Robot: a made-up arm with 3 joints. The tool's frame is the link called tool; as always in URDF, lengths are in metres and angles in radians. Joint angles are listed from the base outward.
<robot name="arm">
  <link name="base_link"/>
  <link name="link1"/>
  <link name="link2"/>
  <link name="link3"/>
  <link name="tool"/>
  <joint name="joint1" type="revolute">
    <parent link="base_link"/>
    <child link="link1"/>
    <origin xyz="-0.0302 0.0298 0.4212"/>
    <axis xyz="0 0 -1"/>
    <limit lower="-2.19" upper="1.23"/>
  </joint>
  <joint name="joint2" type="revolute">
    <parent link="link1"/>
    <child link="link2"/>
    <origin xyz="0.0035 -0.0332 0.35"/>
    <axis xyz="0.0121 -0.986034 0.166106"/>
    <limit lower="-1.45" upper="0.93"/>
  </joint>
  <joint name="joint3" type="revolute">
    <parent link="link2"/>
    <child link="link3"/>
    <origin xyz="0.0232 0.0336 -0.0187"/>
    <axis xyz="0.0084 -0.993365 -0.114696"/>
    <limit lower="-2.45" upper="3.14"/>
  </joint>
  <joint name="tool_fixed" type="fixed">
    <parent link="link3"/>
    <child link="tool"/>
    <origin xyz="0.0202 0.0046 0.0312" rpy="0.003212 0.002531 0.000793"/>
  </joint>
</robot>
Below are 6 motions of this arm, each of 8 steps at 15 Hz.
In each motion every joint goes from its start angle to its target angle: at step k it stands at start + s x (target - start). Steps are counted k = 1, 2, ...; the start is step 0. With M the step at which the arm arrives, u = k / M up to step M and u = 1 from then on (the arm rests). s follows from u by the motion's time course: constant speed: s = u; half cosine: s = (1 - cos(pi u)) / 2; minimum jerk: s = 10 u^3 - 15 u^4 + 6 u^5.
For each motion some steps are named. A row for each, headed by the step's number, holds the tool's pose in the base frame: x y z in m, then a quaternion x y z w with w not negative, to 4 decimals.
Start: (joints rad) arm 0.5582 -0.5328 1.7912
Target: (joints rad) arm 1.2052 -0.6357 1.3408
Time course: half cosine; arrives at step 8
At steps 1, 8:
1: -0.0300 0.0384 0.7718 -0.2153 -0.5379 -0.3389 0.7413
8: -0.0219 0.0215 0.7779 -0.2368 -0.2550 -0.6159 0.7068

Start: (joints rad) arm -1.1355 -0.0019 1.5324
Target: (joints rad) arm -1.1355 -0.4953 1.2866
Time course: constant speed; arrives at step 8
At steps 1, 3, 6, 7, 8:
1: -0.0360 0.0306 0.7759 0.3519 -0.5509 0.3366 0.6778
3: -0.0345 0.0334 0.7778 0.3036 -0.4970 0.3626 0.7275
6: -0.0319 0.0382 0.7793 0.2276 -0.4078 0.3946 0.7913
7: -0.0309 0.0399 0.7794 0.2016 -0.3760 0.4033 0.8096
8: -0.0299 0.0415 0.7793 0.1752 -0.3433 0.4109 0.8262

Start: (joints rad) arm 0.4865 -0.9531 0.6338
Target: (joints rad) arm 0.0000 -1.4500 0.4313
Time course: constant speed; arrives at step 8
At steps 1, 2, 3, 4, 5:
1: 0.0021 0.0142 0.7593 0.0006 0.2023 -0.3097 0.9290
2: 0.0028 0.0157 0.7565 0.0012 0.2438 -0.2824 0.9278
3: 0.0032 0.0174 0.7536 -0.0007 0.2850 -0.2552 0.9239
4: 0.0033 0.0191 0.7508 -0.0049 0.3257 -0.2281 0.9175
5: 0.0031 0.0208 0.7480 -0.0114 0.3658 -0.2015 0.9086

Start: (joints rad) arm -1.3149 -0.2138 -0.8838
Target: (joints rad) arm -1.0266 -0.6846 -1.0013
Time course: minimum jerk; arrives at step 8
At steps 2, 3, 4, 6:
2: -0.0190 0.0881 0.7415 -0.3163 0.4430 0.5255 0.6539
3: -0.0162 0.0851 0.7364 -0.3251 0.4869 0.4887 0.6469
4: -0.0133 0.0805 0.7301 -0.3322 0.5436 0.4397 0.6331
6: -0.0105 0.0704 0.7201 -0.3324 0.6402 0.3530 0.5958

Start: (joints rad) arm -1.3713 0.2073 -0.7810
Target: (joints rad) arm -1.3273 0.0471 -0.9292
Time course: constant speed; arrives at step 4
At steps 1, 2, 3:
1: -0.0265 0.0931 0.7693 -0.2087 0.2419 0.6400 0.6988
2: -0.0255 0.0935 0.7657 -0.2286 0.2721 0.6273 0.6930
3: -0.0245 0.0937 0.7620 -0.2476 0.3022 0.6137 0.6861

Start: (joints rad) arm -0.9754 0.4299 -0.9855
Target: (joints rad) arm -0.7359 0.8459 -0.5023
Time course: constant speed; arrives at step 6
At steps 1, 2, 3, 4, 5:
1: -0.0055 0.0855 0.7856 -0.1177 0.1678 0.5163 0.8315
2: -0.0056 0.0819 0.7917 -0.0831 0.1040 0.5062 0.8521
3: -0.0063 0.0778 0.7973 -0.0501 0.0386 0.4932 0.8676
4: -0.0077 0.0732 0.8022 -0.0189 -0.0281 0.4776 0.8779
5: -0.0097 0.0685 0.8064 0.0102 -0.0955 0.4597 0.8828

